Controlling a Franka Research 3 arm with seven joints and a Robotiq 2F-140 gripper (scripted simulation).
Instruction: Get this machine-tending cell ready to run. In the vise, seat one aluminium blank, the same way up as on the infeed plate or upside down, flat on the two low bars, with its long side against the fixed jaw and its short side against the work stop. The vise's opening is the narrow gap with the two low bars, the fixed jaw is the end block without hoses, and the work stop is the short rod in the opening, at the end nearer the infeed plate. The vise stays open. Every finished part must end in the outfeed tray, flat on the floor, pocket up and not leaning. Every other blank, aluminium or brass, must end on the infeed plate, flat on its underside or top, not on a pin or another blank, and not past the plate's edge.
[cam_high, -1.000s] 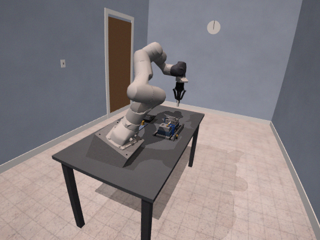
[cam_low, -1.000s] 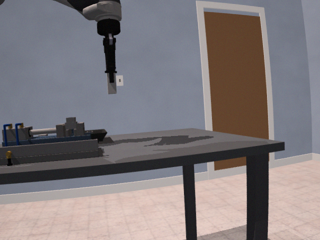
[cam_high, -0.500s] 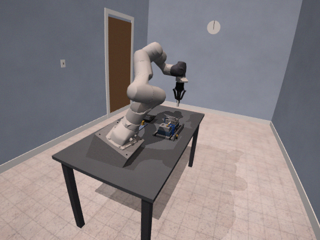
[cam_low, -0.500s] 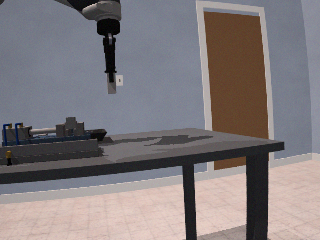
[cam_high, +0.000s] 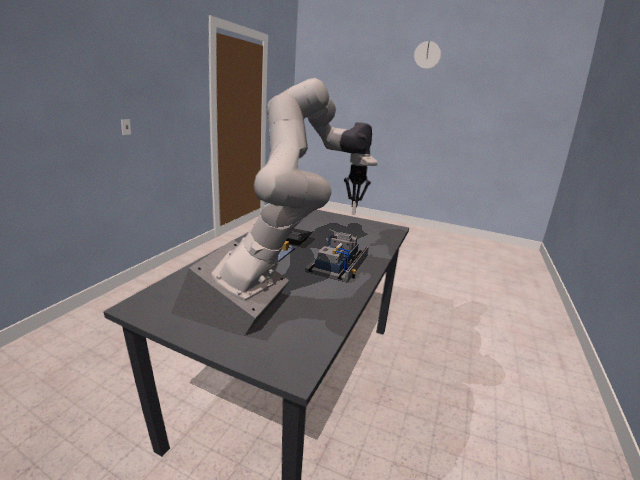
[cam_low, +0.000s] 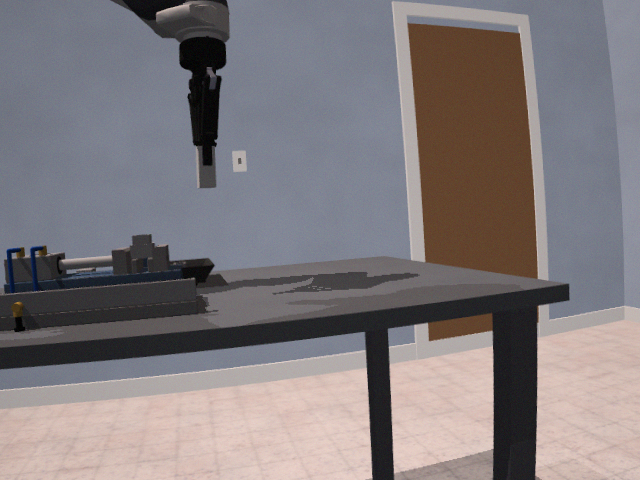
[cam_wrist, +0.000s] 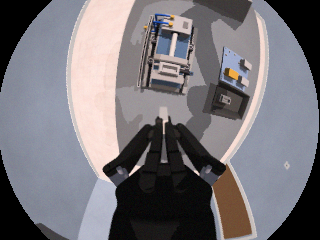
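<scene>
The work stop is 11 cm behind my hand, 5 cm to the left of it and 12 cm below it. Round my hand: vise guard rail: 19 cm behind, 8 cm to the right, 18 cm below; vise: 18 cm behind, 1 cm to the left, 17 cm below; brass blank: 16 cm behind, 29 cm to the left, 19 cm below.
</scene>
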